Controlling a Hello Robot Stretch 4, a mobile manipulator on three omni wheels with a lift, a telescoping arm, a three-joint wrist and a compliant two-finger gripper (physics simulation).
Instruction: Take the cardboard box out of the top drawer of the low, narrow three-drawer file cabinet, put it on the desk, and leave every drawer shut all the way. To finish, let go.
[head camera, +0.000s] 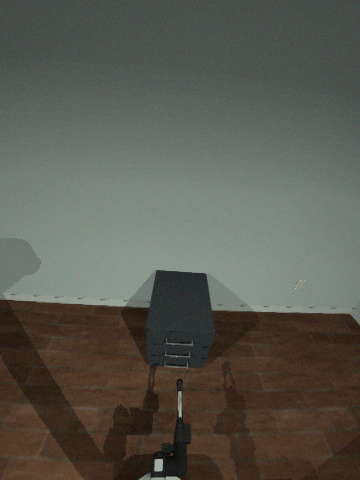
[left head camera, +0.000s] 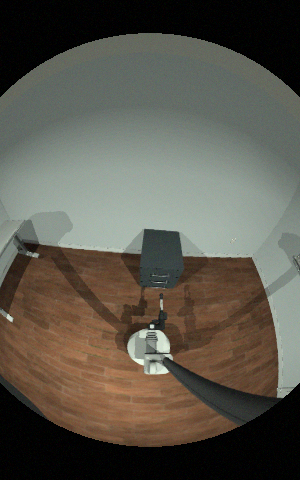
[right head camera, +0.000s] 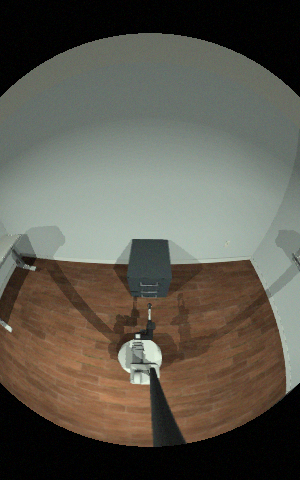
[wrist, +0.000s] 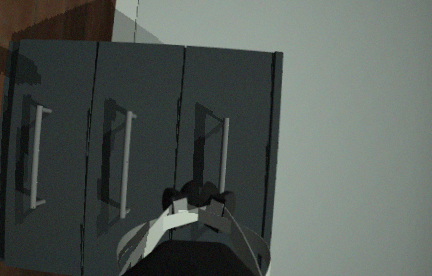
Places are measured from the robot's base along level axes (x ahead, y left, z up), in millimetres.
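Where they show: gripper, fingertip midpoint: (head camera: 179, 379) (left head camera: 160, 293) (right head camera: 149, 303) (wrist: 200, 197).
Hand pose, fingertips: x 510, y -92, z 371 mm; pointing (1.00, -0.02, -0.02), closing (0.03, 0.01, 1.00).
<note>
After its pixels a point has its place.
The dark grey three-drawer file cabinet (head camera: 181, 302) @(x 931, y -103, z 493 mm) (left head camera: 161, 250) @(x 930, y -96, z 493 mm) (right head camera: 150, 257) @(x 959, y -113, z 493 mm) (wrist: 140, 75) @(x 727, y 60, z 248 mm) stands against the wall. All three drawer fronts look flush and shut. The top drawer's bar handle (head camera: 179, 343) @(x 691, y -91, z 404 mm) (wrist: 225, 155) @(x 687, y -64, z 402 mm) is the rightmost one in the turned wrist view. My gripper (head camera: 180, 384) @(x 510, y -92, z 371 mm) (left head camera: 161, 296) @(x 510, y -92, z 371 mm) (right head camera: 149, 305) @(x 510, y -92, z 371 mm) (wrist: 200, 197) @(x 510, y -92, z 371 mm) is shut, its fingertips close together with nothing seen between them. It is a little in front of the cabinet, apart from the handles. In the wrist view it overlaps the handle's lower end. The cardboard box does not show.
Part of a pale desk (left head camera: 9, 231) @(x 892, y 2097, z 692 mm) (right head camera: 7, 243) @(x 935, y 2123, z 693 mm) with light metal legs shows at the far left. The wall (head camera: 180, 200) @(x 1282, y -56, z 1107 mm) is behind the cabinet. Shadows of the robot fall on the brown floor (head camera: 295, 390) @(x 578, y -982, z -28 mm). A small metal object (left head camera: 297, 262) @(x 515, y -1972, z 791 mm) shows at the right wall.
</note>
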